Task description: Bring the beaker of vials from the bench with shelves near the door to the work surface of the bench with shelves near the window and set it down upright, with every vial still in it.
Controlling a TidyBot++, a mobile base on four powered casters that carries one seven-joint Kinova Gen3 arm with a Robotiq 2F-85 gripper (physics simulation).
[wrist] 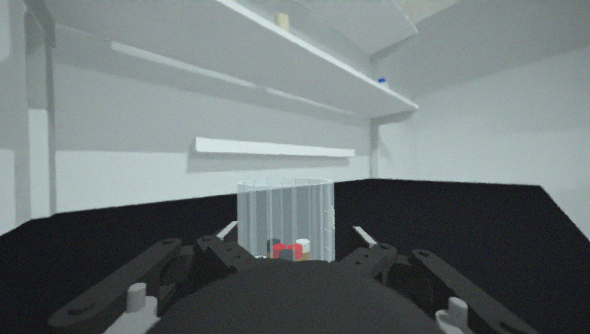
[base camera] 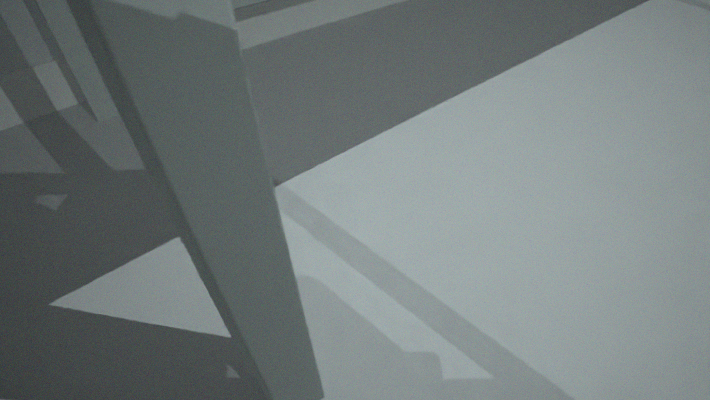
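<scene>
The clear beaker [wrist: 285,210] stands upright on the black bench top [wrist: 460,230] in the wrist view. Several vials with red, dark and white caps [wrist: 287,250] show low inside it; their lower parts are hidden by the gripper's body. My gripper [wrist: 295,235] is open, with one finger on each side of the beaker in this view and a gap on both sides. The gap on the right looks wider. How far the beaker reaches in between the fingers is hard to tell. The beaker does not show in the base camera view.
A shelf [wrist: 320,60] overhangs the bench, with a tan container [wrist: 282,22] and a blue-capped bottle [wrist: 382,83] on it. A white rail [wrist: 275,146] runs along the back wall. In the base camera view a thick grey post [base camera: 200,150] stands close, left of centre.
</scene>
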